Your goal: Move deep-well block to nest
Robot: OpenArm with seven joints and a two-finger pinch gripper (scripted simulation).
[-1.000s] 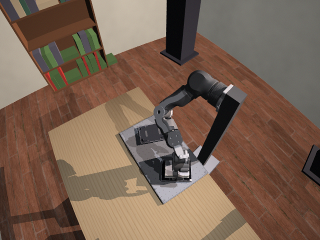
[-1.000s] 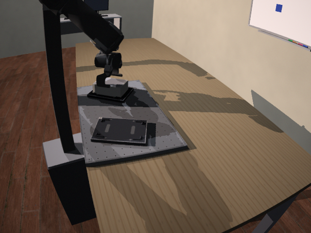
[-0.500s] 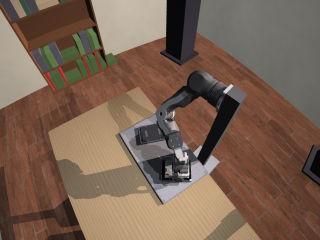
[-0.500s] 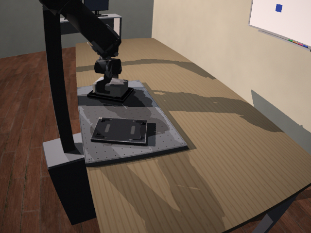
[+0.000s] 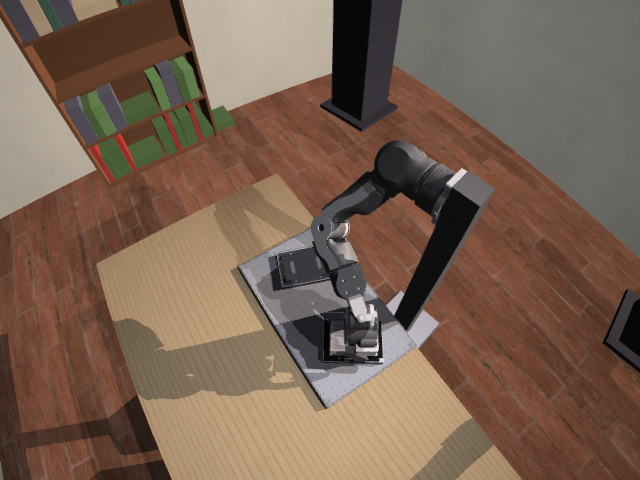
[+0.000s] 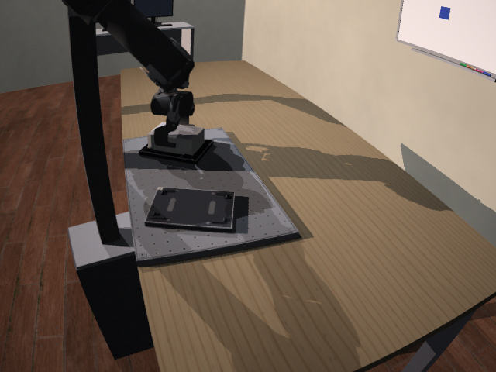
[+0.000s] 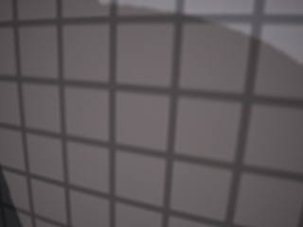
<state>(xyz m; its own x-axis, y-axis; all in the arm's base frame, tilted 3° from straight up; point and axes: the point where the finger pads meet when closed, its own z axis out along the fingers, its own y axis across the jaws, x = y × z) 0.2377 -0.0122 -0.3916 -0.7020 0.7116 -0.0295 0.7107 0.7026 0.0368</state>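
Right now my hand is right at the deep-well block.
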